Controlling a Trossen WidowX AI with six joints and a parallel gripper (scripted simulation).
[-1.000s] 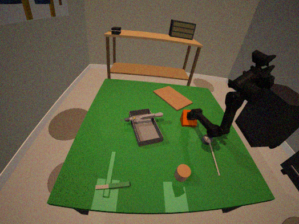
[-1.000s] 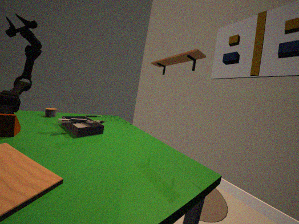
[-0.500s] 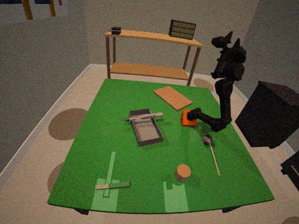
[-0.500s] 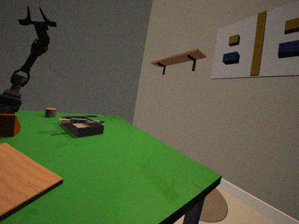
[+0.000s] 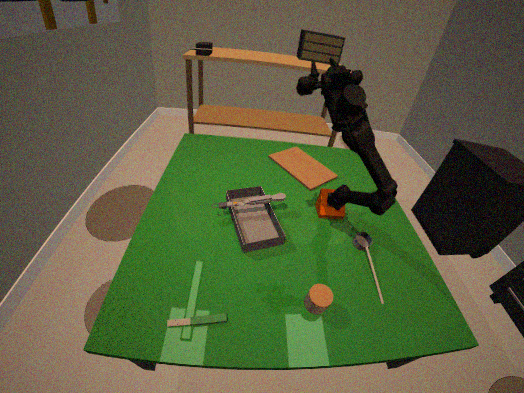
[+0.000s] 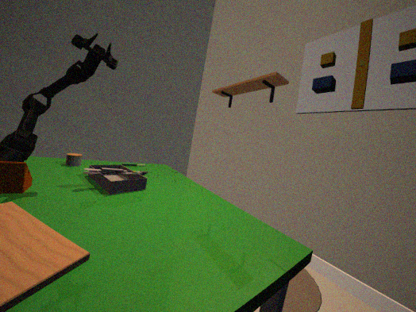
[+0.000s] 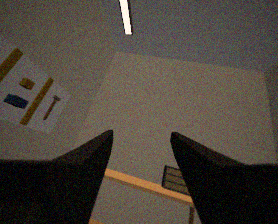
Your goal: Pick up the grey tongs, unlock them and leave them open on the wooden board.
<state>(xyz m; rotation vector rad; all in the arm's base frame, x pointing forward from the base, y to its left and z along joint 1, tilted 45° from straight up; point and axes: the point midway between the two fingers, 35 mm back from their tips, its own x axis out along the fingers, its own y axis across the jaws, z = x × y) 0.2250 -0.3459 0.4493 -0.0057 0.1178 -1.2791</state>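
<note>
The yellow lock piece is 600 mm below my gripper tip, 220 mm ahead of it and 20 mm to the left of it. The rest, counted from my gripper tip: cork-topped jar (630 mm below, 410 mm to the left, 80 mm behind); wooden board (660 mm below, 400 mm to the right, 140 mm behind); roasting tin (630 mm below, 140 mm ahead, 50 mm to the left).
</note>
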